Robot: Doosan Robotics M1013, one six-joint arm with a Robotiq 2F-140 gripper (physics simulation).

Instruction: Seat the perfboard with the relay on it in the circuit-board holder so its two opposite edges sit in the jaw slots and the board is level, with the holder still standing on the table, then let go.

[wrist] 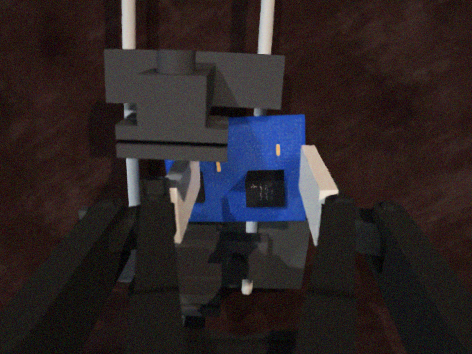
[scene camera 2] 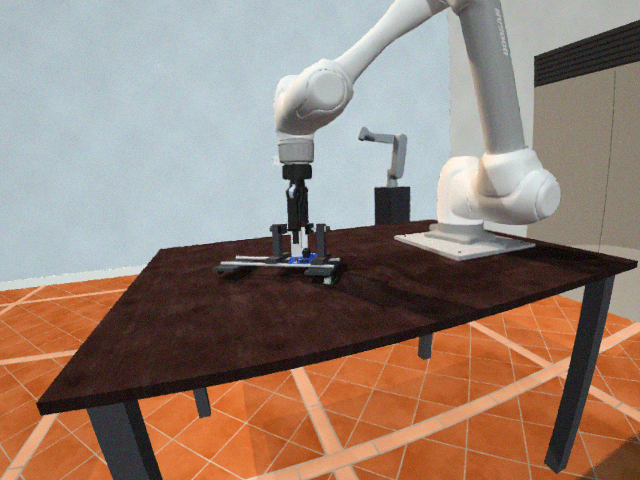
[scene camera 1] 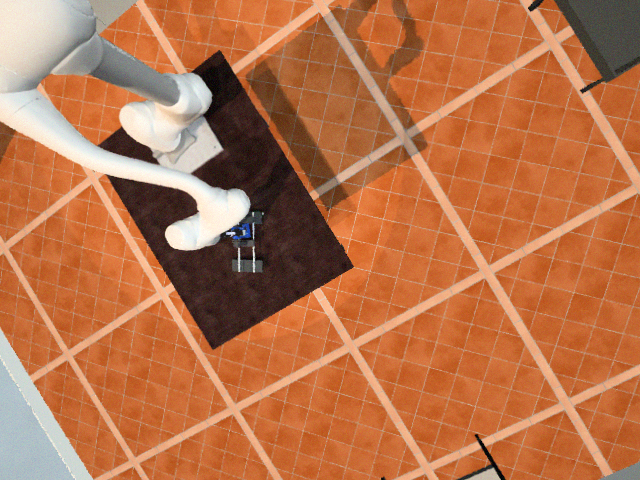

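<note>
The blue perfboard lies low between the holder's two jaws, about at rail height and below the slotted jaw heads. The black relay is on its upper side. The circuit-board holder stands on the table; one jaw head hides a corner of the board in the wrist view. My gripper points down, partly open and empty, its pale fingertips over two opposite sides of the board. The arm mostly hides it in scene camera 1. Contact with the board cannot be told.
The holder's two metal rails run out to its far foot on the dark table. A small green and white part lies by the holder's nearer foot. The arm's base plate is on the same table.
</note>
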